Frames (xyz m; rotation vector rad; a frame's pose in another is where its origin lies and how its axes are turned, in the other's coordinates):
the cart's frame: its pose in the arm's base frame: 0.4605 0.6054 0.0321 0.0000 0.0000 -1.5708
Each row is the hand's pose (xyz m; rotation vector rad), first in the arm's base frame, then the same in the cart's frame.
Working: the arm's base frame: its pose in the cart's frame: 0.6054 -0.4605 -0.0321 0.0000 0.0000 1.5708

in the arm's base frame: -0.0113 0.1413 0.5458 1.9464 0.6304 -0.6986
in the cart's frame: 0.4641 -0.4718 0.5137 0.9050 1.7721 0.3123
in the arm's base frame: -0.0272 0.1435 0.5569 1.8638 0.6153 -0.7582
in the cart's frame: 0.4619 -0.4877 0.5248 0.8546 1.6970 0.3033
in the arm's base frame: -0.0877 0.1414 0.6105 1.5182 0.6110 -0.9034
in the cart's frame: 0.4640 -0.5482 0.5784 0.6161 1.4460 0.3241
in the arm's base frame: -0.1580 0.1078 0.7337 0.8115 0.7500 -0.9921
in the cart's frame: 0.4976 -0.6185 0.7016 0.0418 1.0626 0.4261
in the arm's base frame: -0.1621 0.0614 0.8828 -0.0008 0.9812 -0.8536
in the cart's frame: 0.5440 -0.6226 0.8507 -0.6824 0.6813 0.5950
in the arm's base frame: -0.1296 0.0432 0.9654 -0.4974 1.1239 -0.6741
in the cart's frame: 0.5622 -0.5901 0.9333 -1.1484 0.4438 0.6992
